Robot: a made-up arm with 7 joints.
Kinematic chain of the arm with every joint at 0, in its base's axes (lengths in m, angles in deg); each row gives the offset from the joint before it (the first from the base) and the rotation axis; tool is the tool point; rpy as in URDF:
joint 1: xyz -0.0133 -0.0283 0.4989 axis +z
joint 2: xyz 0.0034 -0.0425 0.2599 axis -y
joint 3: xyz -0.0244 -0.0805 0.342 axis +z
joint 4: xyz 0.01 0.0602 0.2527 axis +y
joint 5: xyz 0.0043 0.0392 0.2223 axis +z
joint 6: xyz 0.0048 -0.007 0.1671 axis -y
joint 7: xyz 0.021 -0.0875 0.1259 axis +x
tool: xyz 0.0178 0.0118 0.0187 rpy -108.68 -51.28 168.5
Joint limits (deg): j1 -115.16..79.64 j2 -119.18..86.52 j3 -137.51..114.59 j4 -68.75..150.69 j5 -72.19..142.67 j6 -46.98..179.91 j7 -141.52..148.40
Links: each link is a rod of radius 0.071 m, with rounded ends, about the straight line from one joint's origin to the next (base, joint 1, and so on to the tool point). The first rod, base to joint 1, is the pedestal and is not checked.
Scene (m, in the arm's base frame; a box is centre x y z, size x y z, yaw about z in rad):
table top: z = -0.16
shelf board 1: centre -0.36 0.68 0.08 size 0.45 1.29 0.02 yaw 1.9
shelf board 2: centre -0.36 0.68 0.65 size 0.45 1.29 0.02 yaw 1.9
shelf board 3: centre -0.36 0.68 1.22 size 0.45 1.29 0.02 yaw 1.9
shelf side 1: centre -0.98 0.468 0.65 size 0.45 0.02 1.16 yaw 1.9
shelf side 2: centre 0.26 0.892 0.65 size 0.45 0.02 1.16 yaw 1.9
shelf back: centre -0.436 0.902 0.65 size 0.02 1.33 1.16 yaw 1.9
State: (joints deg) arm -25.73 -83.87 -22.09 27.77 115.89 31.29 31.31
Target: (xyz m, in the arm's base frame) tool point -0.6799 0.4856 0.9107
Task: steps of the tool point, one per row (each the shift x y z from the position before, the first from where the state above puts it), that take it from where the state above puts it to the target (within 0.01 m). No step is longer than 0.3 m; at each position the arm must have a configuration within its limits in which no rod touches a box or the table.
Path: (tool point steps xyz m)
1: 0.0760 0.1484 0.2046
2: 0.0115 0.1854 0.2036
3: -0.0676 0.2010 0.1910
4: -0.1521 0.1901 0.1614
5: -0.2268 0.1508 0.1115
6: -0.2751 0.0893 0.0433
7: -0.2843 0.0176 -0.0353
8: -0.2488 -0.0480 -0.1128
9: -0.1746 -0.0917 -0.1747
10: -0.0773 -0.1040 -0.2087
11: -0.0684 0.1110 0.0111
12: -0.0442 0.1267 0.0001
13: -0.0155 0.1373 -0.0112

